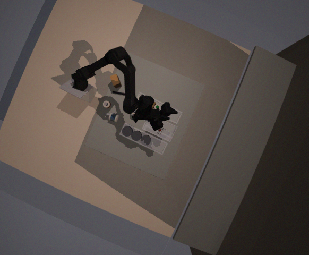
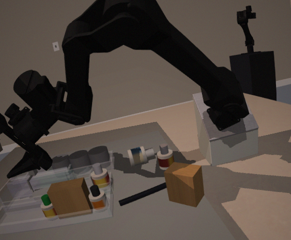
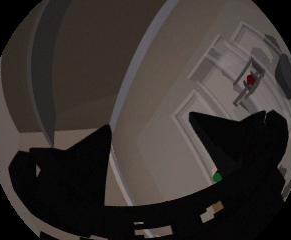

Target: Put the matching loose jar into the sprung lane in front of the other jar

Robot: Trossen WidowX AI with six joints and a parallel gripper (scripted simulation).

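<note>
Now: gripper tip 34 cm past the blue-labelled jar, 12 cm to the left of it and 11 cm above it. From my gripper tip the other things lie so: green-capped jar (10 cm below, 10 cm behind, 2 cm to the left); then pusher plate (11 cm behind, 9 cm below, 8 cm to the right); then clear lane (12 cm below, 8 cm to the right, 7 cm behind).
</note>
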